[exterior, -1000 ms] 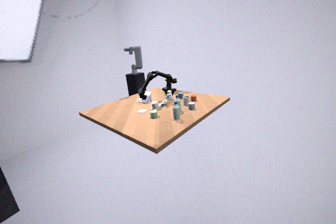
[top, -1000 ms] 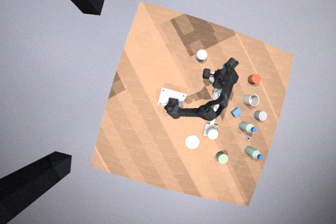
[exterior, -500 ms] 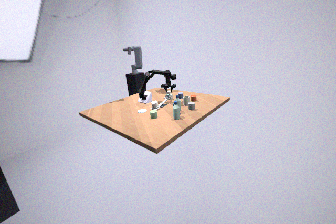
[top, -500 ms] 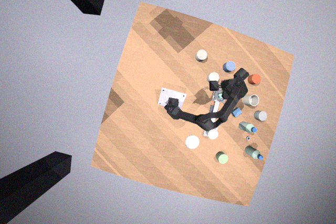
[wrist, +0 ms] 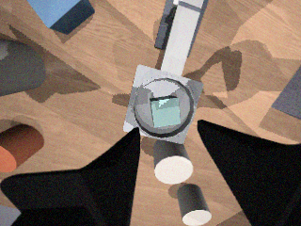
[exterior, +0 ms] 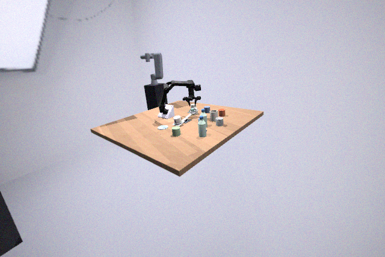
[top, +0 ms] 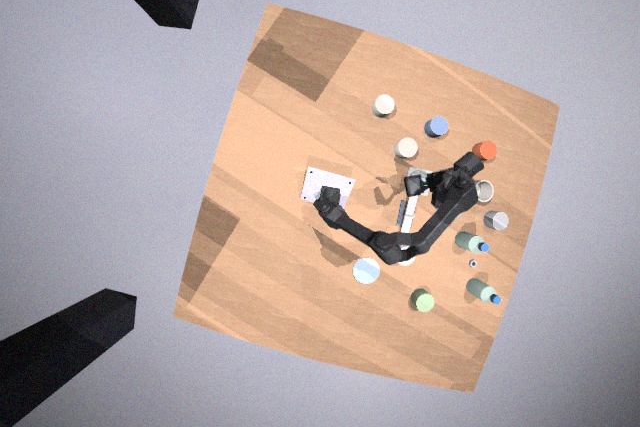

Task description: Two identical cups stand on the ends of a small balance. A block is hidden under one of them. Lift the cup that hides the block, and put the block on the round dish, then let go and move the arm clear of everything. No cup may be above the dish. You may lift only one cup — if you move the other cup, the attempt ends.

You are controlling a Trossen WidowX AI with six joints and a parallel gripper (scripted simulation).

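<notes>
My gripper tip is now 360 mm to the left of the round light-blue dish, 120 mm above it and 110 mm past it. From my gripper tip the other things lie so: blue block (160 mm ahead, 110 mm below, 90 mm to the right); then balance beam (130 mm to the right, 90 mm below); then blue cylinder (240 mm to the left, 90 mm below, 50 mm ahead).
</notes>
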